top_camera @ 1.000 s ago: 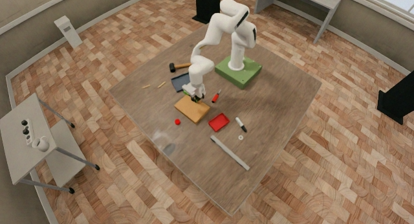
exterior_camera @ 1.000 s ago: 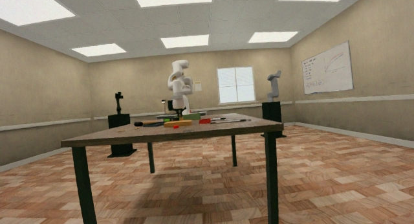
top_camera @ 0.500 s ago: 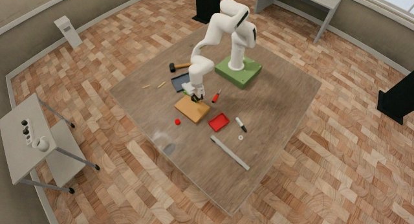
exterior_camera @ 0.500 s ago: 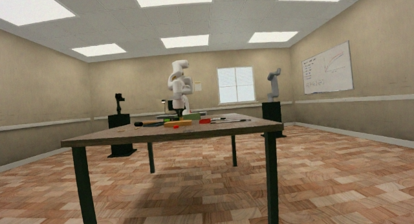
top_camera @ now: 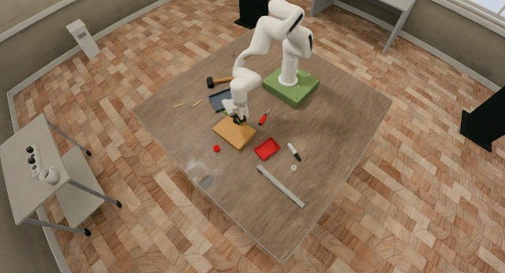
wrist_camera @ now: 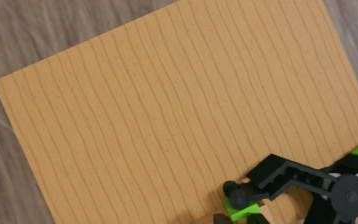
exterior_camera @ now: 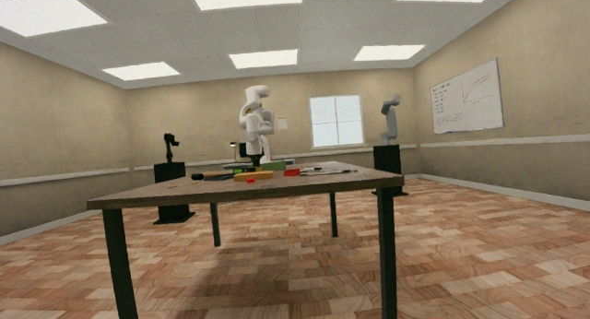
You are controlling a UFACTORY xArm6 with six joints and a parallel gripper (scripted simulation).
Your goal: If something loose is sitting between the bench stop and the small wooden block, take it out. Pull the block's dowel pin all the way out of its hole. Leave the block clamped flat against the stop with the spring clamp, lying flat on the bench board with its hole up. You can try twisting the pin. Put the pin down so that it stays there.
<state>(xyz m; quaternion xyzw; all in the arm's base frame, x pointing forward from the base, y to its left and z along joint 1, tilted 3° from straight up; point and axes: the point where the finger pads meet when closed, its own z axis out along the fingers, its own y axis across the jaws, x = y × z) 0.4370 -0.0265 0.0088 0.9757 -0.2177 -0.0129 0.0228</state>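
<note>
Now: the dowel pin 2 cm below my hand. From my hand the other things lie so: tan bench board 6 cm ahead, 1 cm to the right, 6 cm below; red cap 20 cm ahead, 2 cm to the right, 7 cm below; small wooden block 4 cm below.
</note>
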